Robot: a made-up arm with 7 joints.
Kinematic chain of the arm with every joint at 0, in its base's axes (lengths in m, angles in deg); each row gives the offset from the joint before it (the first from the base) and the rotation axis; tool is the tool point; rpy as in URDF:
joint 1: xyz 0 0.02 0.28 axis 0 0.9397 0.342
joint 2: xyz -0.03 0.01 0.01 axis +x
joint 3: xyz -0.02 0.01 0 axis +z
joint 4: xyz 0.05 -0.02 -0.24 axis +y
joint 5: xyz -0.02 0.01 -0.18 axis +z
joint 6: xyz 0.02 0.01 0 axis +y
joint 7: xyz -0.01 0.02 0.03 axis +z
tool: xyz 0.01 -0.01 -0.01 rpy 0 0 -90
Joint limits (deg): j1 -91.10..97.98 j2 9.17..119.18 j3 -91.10..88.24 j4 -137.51..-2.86 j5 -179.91..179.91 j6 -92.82..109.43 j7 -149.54..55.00
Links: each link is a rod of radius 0.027 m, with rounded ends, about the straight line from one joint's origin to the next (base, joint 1, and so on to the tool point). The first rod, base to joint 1, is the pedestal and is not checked.
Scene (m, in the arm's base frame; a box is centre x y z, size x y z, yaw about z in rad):
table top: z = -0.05
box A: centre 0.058 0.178 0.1 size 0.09 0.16 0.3 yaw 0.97
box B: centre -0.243 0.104 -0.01 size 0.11 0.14 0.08 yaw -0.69
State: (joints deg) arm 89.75 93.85 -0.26 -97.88 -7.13 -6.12 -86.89
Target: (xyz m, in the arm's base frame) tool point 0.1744 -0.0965 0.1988
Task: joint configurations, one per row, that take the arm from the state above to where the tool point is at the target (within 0.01 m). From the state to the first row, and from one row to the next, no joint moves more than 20 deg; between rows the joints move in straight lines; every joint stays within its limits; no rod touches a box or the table.
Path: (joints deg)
1: 91.40 82.00 -11.63 -105.81 -10.44 -23.46 -91.13
2: 93.04 70.14 -23.01 -113.73 -13.76 -40.80 -95.36
3: 94.69 58.29 -34.38 -121.66 -17.07 -58.14 -99.60
4: 96.33 46.44 -45.75 -129.58 -20.38 -75.48 -103.84
5: 97.98 34.58 -57.13 -137.51 -23.70 -92.82 -108.08
6: 78.48 30.95 -54.89 -135.34 -21.26 -83.83 -105.42
7: 58.98 27.32 -52.65 -133.17 -18.83 -74.83 -102.76
8: 39.48 23.69 -50.41 -131.00 -16.39 -65.84 -100.10
9: 19.98 20.06 -48.17 -128.83 -13.96 -56.85 -97.45
10: 0.48 16.43 -45.93 -126.66 -11.52 -47.85 -94.79
11: -19.01 12.80 -43.70 -124.49 -9.09 -38.86 -92.13
12: -38.51 9.17 -41.46 -122.32 -6.65 -29.87 -89.48

